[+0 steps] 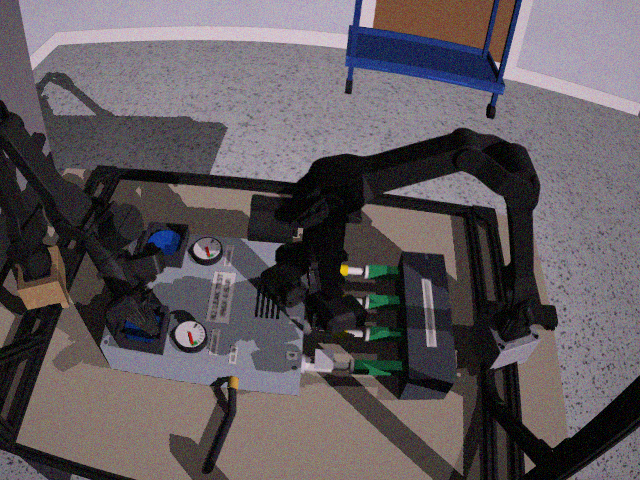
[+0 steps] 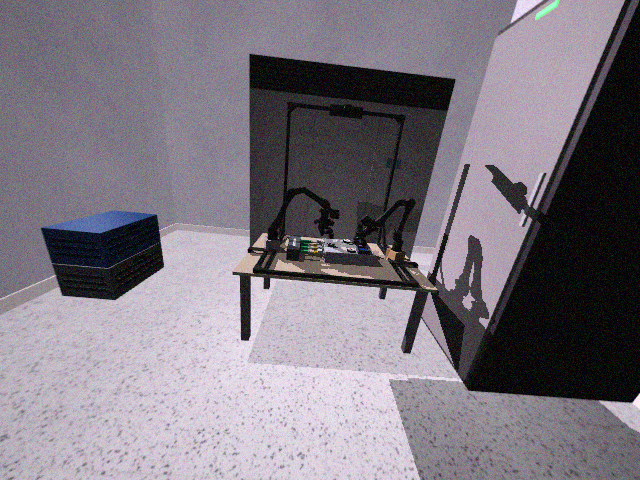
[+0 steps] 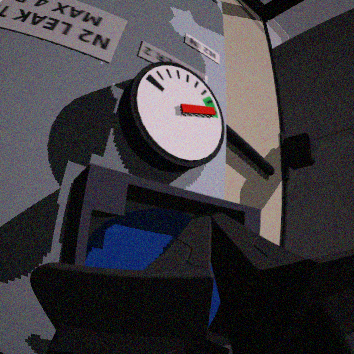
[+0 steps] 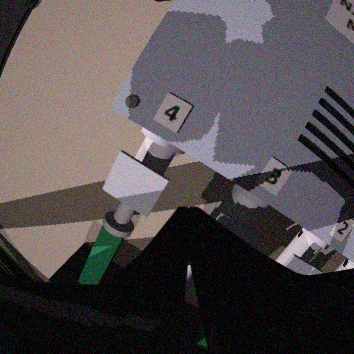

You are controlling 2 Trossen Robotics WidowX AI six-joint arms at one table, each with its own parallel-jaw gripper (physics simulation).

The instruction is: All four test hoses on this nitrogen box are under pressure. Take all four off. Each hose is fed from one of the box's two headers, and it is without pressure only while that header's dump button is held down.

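Places are measured from the left arm's base along level axes (x back, y down, z right), in centimetres.
Pixels of known places: left gripper, fingertip midpoint: (image 1: pixel 159 336) (image 2: pixel 352 239) (image 3: pixel 206 218); right gripper, fingertip midpoint: (image 1: pixel 313 325) (image 2: pixel 322 235) (image 4: pixel 186 216); left arm's base, origin of the base link: (image 1: pixel 37 267) (image 2: pixel 396 250); right arm's base, origin of the base link: (image 1: pixel 511 324) (image 2: pixel 272 238).
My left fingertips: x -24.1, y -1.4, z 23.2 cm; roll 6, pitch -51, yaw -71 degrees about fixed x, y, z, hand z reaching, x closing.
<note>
Ahead of a thing's pixels: the offset from my left fingertips to its top centre. "spot": to the spot under its first point.
The grey nitrogen box (image 1: pixel 237 343) (image 2: pixel 339 247) (image 4: pixel 246 88) lies on the table. Four green hoses (image 1: pixel 382 271) (image 1: pixel 385 301) (image 1: pixel 385 332) (image 1: pixel 380 367) run from it to a black block @(spot: dy +1.7, dx -45.1, dz +9.8 cm) (image 1: pixel 430 324). Hose 4 @(spot: dy +3.3, dx -32.8, dz +13.0 cm) (image 4: pixel 100 256) sits in its port with a grey coupler @(dy +2.0, dx -25.3, dz +9.9 cm) (image 4: pixel 135 182). Hose 3's white tip @(spot: dy +3.6, dx -32.6, dz +5.7 cm) (image 1: pixel 354 332) stands apart from the box edge. My right gripper (image 1: pixel 309 329) (image 4: pixel 186 216) is shut and empty, at the port labelled 3 @(spot: dy +1.7, dx -23.3, dz +1.4 cm) (image 4: pixel 274 177). My left gripper (image 1: pixel 139 316) (image 3: pixel 206 218) is shut and empty, on the nearer blue dump button @(dy +0.4, dx +2.5, dz -2.8 cm) (image 3: pixel 133 242). That button's gauge @(spot: dy +0.1, dx -5.4, dz +0.9 cm) (image 1: pixel 190 335) (image 3: pixel 179 116) has its needle on the green mark.
A second blue dump button @(dy +0.1, dx -4.8, dz -20.3 cm) (image 1: pixel 166 240) and its gauge @(dy +0.1, dx -12.6, dz -16.2 cm) (image 1: pixel 206 250) sit at the box's far corner. A black supply hose @(spot: dy +8.4, dx -6.0, dz +15.5 cm) (image 1: pixel 223 429) leaves the box's near edge. A black frame (image 1: pixel 199 178) borders the table. A blue cart (image 1: pixel 423 59) stands behind it.
</note>
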